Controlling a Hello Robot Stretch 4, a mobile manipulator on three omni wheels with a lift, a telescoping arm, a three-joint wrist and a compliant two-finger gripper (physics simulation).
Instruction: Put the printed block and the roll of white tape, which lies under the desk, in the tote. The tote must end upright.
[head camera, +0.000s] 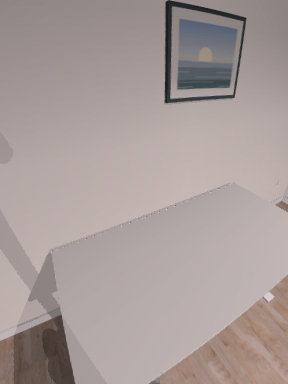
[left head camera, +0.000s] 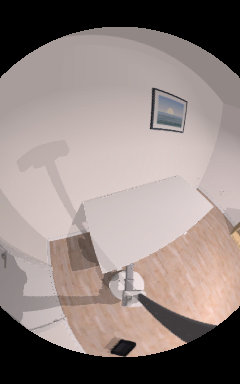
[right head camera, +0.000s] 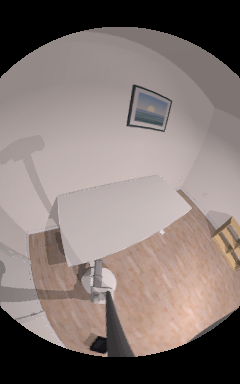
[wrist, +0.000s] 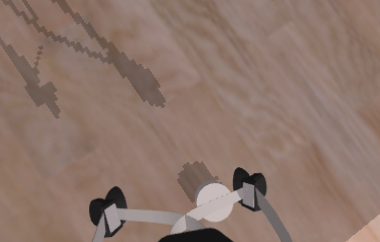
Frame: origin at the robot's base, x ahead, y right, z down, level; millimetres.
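Where they show: gripper, fingertip midpoint: (wrist: 180, 191).
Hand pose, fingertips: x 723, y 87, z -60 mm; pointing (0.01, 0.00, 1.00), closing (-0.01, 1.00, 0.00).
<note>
After its pixels a point has its place.
In the wrist view, my gripper (wrist: 180, 191) {x 723, y 87, z -60 mm} is open over the floor, its two dark fingertips wide apart. The roll of white tape (wrist: 215, 209) shows as a pale disc between the fingers, nearer the right fingertip. The right finger's pale strip crosses in front of it, and its shadow lies just beyond. The desk (head camera: 175, 260) {x 709, y 161, z -693 mm} (left head camera: 145, 220) {x 615, y 130, z -693 mm} (right head camera: 120, 215) {x 643, y 185, z -693 mm} has a plain pale top that hides the gripper from the head cameras. I cannot make out the printed block. A small black box-like thing (left head camera: 123, 347) (right head camera: 99, 344) lies on the floor; I cannot tell whether it is the tote.
My grey arm (left head camera: 129, 271) {x 162, y 3, z -481 mm} (right head camera: 98, 270) {x 135, y 10, z -480 mm} reaches under the desk's front edge. A small white piece (head camera: 268, 297) (right head camera: 162, 232) shows low by that edge. A light wooden shelf unit (right head camera: 219, 237) {x 392, y 2618, z -52 mm} stands at the right. A framed picture (head camera: 206, 55) {x 1274, y 391, z -1630 mm} hangs on the wall behind the desk.
</note>
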